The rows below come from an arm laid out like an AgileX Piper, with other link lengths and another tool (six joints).
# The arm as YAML. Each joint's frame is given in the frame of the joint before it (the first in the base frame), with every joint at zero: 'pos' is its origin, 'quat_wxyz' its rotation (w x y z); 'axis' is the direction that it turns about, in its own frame. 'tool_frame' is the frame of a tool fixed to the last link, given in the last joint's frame.
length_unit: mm
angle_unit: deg
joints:
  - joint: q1
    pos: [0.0, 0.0, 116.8]
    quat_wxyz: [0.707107, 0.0, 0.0, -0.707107]
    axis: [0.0, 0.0, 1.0]
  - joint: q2
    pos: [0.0, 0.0, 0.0]
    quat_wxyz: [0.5, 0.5, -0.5, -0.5]
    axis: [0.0, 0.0, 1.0]
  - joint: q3
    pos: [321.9, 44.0, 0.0]
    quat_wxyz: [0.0, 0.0, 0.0, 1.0]
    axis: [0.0, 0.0, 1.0]
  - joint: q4
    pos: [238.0, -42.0, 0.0]
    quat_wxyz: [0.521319, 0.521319, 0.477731, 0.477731]
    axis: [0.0, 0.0, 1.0]
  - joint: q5
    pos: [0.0, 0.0, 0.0]
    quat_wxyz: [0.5, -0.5, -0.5, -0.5]
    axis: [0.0, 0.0, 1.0]
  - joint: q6
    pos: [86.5, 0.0, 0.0]
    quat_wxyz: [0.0, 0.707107, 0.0, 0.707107]
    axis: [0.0, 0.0, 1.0]
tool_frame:
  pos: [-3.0, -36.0, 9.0]
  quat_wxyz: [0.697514, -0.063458, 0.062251, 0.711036]
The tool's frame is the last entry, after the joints.
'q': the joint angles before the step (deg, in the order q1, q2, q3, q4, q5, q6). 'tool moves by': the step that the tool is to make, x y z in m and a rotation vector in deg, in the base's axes. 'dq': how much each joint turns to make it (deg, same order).
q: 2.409 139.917 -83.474 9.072 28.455 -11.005
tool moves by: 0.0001 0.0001 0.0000 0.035 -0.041 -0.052
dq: 0.003 0.002 -0.009 0.059 -0.036 0.005
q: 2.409 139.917 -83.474 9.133 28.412 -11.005
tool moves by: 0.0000 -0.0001 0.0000 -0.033 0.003 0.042
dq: -0.004 0.001 -0.002 -0.053 0.006 -0.004
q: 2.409 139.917 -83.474 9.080 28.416 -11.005
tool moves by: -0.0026 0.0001 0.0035 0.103 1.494 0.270
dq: 0.001 -0.386 -0.007 -0.108 1.905 0.003
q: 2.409 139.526 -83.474 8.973 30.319 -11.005
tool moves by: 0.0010 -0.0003 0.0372 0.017 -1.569 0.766
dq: 0.000 -4.904 -0.006 -0.667 3.374 0.070
